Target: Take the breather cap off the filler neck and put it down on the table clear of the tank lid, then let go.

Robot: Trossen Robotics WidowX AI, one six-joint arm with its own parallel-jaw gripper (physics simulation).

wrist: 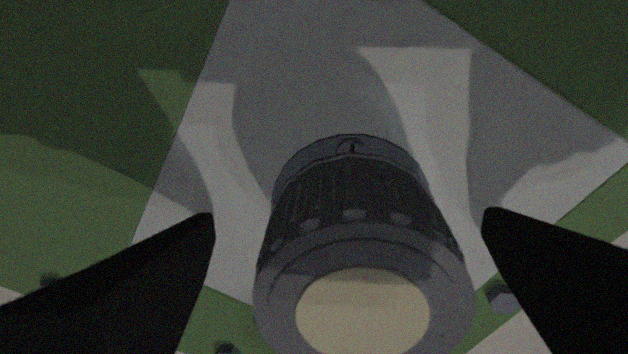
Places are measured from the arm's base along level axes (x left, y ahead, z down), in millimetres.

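Pixels of known places: gripper, between the fingertips: (pixel 347 222).
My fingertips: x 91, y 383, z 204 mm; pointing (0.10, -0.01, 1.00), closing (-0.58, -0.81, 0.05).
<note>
Behind a point stands the place of what it marks.
The breather cap (pixel 354 250) @(x 74, y 397, z 163 mm) stands upright at the lower middle of the wrist view. It has a dark ribbed side with small pale round spots, a grey rim and a cream disc on top. A grey collar (pixel 382 148) @(x 64, y 390, z 206 mm), apparently the filler neck, shows at its far end; how the two meet is hard to tell in the dim light. My gripper (pixel 347 222) @(x 91, y 383, z 204 mm) is open, with one black finger on each side of the cap and a visible gap to each. The green tank lid (pixel 65 172) @(x 131, y 467, z 207 mm) lies below, with a pale square plate (pixel 320 65) @(x 56, y 419, z 207 mm) under the neck.
Grey bolt heads stand on the green lid, one (pixel 504 301) @(x 84, y 318, z 203 mm) beside the right finger and another (pixel 227 347) @(x 174, y 385, z 206 mm) at the bottom edge. The beige table (pixel 520 334) @(x 102, y 275, z 222 mm) shows at the lower right and in a sliver at the left edge. Dark shadows cover much of the plate and lid.
</note>
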